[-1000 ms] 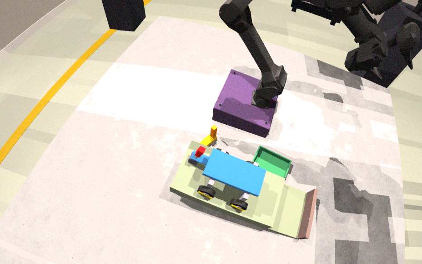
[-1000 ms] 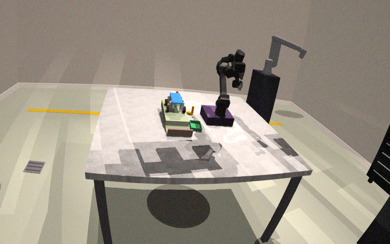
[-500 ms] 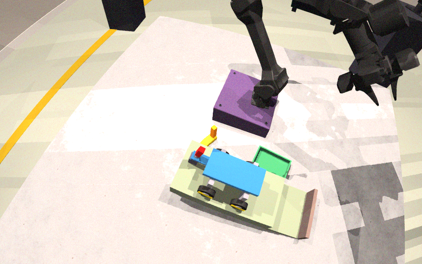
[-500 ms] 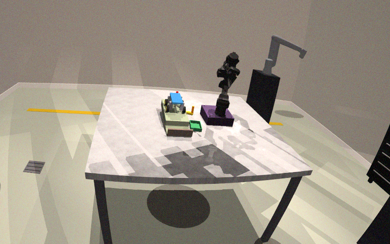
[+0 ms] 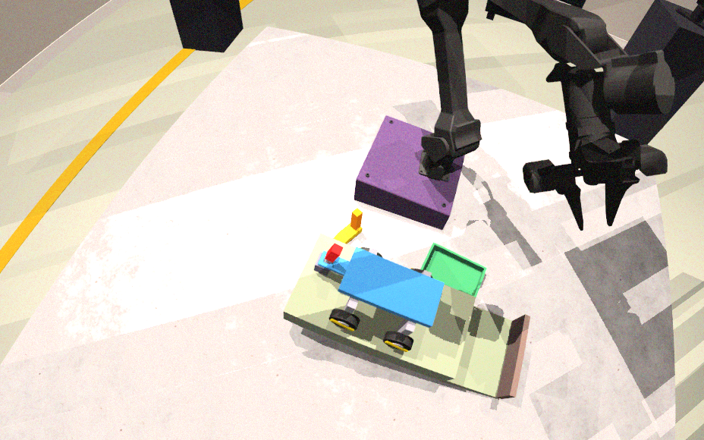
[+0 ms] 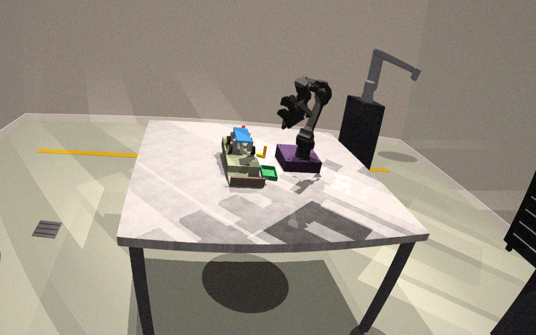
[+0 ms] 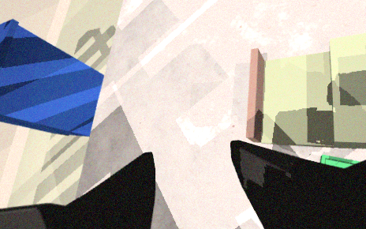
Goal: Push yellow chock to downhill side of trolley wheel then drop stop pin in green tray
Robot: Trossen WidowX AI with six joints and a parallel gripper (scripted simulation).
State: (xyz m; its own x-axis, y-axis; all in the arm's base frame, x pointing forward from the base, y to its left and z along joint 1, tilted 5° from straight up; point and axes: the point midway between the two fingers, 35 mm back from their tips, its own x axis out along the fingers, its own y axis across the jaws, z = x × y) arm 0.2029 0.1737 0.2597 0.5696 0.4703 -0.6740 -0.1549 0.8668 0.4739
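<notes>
My gripper tip is now 60 mm past the yellow chock, 350 mm to the left of it and 260 mm above it. The rest, counted from my gripper tip: blue trolley 90 mm ahead, 260 mm to the right, 170 mm below; brown stop board 130 mm ahead, 10 mm to the right, 250 mm below; pale green ramp 90 mm ahead, 260 mm to the right, 230 mm below.
</notes>
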